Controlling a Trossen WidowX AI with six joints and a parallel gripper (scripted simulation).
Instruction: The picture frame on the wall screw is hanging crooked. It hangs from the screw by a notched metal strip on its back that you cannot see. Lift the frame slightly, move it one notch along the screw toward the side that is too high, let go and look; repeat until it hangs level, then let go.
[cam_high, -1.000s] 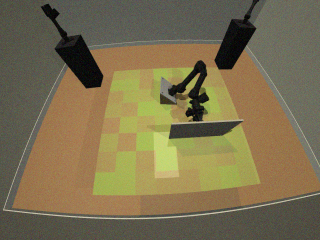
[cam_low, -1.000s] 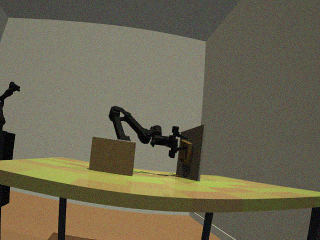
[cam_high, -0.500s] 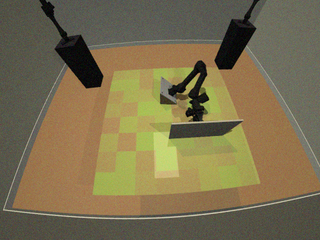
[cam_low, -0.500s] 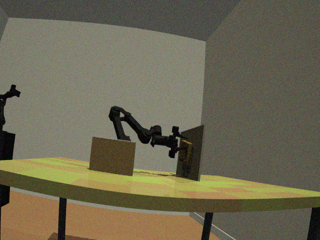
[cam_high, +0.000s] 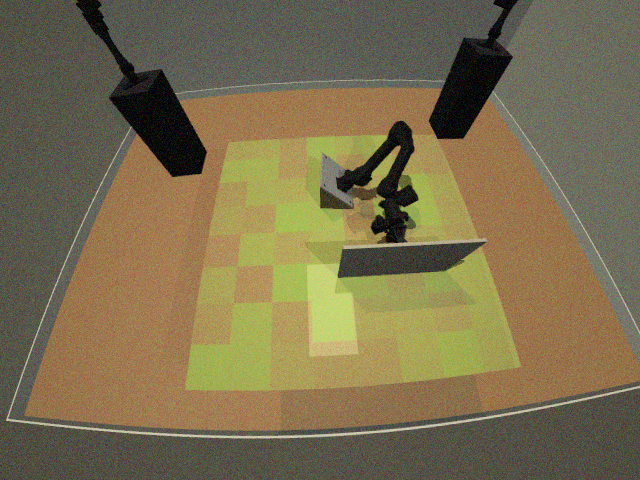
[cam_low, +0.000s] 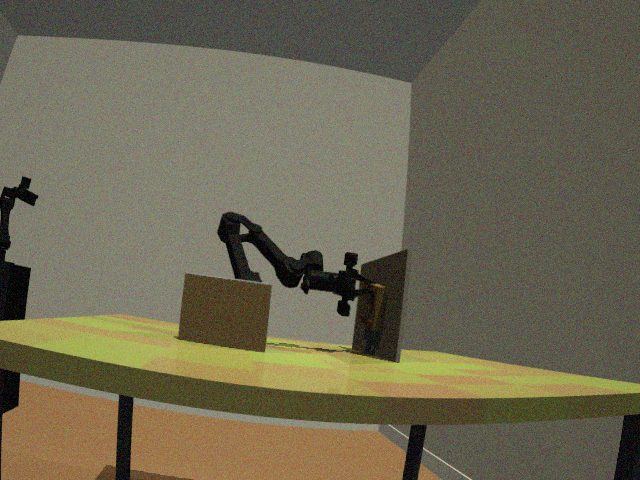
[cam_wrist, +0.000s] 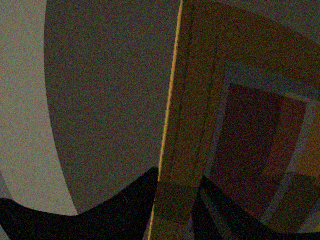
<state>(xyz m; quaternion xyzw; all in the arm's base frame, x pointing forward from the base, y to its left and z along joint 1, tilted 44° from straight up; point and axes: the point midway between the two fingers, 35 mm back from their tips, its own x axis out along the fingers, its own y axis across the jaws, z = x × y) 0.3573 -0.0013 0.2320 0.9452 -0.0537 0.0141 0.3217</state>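
My gripper tip is 50 mm above the picture frame, 10 mm to the right of it and 10 mm short of it. Also, from my gripper tip: grey wall panel (60 mm below, 20 mm to the left, 20 mm ahead).
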